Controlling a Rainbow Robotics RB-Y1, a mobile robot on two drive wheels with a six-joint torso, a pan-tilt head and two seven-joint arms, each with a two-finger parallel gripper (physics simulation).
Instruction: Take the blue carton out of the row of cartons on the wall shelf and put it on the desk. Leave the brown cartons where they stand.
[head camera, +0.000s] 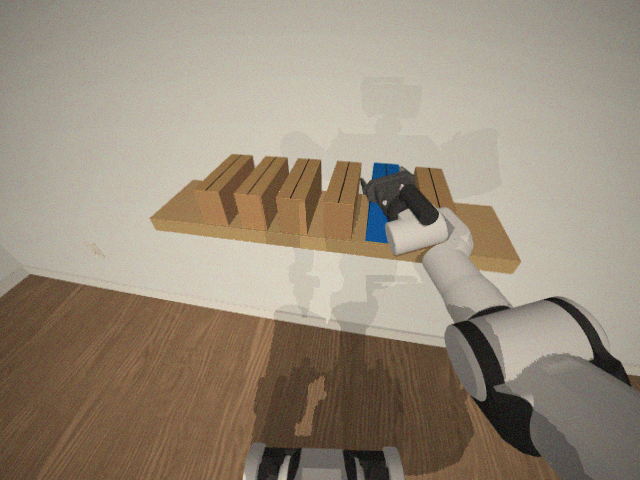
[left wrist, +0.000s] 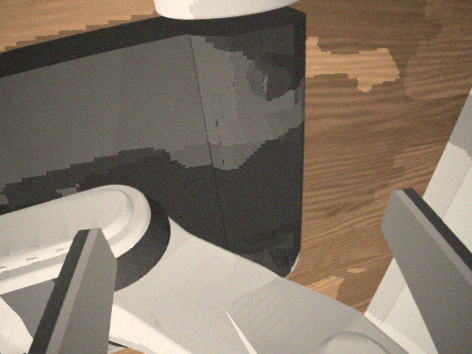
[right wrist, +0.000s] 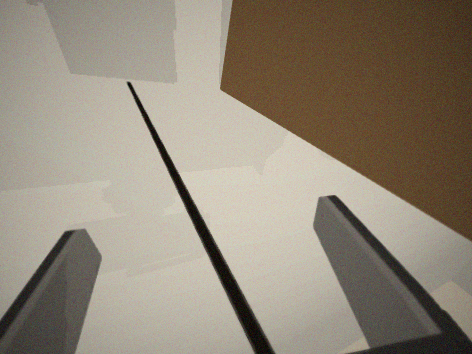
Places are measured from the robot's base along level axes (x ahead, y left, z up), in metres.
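Where they show: left gripper, fingertip midpoint: (left wrist: 250, 227); right gripper, fingertip midpoint: (head camera: 381, 175) (right wrist: 209, 226).
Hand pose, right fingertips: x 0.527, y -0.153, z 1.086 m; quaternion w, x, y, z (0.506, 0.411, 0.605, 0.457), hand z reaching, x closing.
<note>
After its pixels a point has its place.
The blue carton (head camera: 376, 229) @(z 0.979, x 0.425, y -0.139 m) stands upright in the row on the wall shelf (head camera: 493, 240) @(z 0.933, x 0.436, y -0.479 m), partly hidden by my right gripper (head camera: 385, 180) @(z 1.085, x 0.527, y -0.153 m) (right wrist: 204, 215) @(z 1.085, x 0.527, y -0.153 m). That gripper is open, its fingers spread over the carton's upper part, with nothing held. In the right wrist view a thin black line (right wrist: 192, 207) @(z 1.054, x 0.502, y -0.167 m) runs between the fingers; no blue shows there. A brown carton (head camera: 443, 191) (right wrist: 350, 90) stands at the right of the blue one. Several brown cartons stand to its left, the nearest brown carton (head camera: 338, 219) @(z 1.003, x 0.438, y -0.037 m) across a gap. My left gripper (left wrist: 250, 227) @(z 0.497, x -0.121, y 0.243 m) is open and empty, away from the shelf. The desk does not show.
The pale wall (head camera: 155, 103) @(z 1.213, x 0.795, y 0.565 m) rises behind the shelf. My right forearm (head camera: 460, 279) @(z 1.142, x 0.118, y -0.192 m) reaches up from the lower right, across the shelf's front edge. In the left wrist view, the robot's dark base (left wrist: 150, 110) @(z 0.170, x -0.140, y 0.144 m) and the wood floor (left wrist: 350, 175) @(z 0.002, x 0.312, y -0.244 m) show beyond the fingers.
</note>
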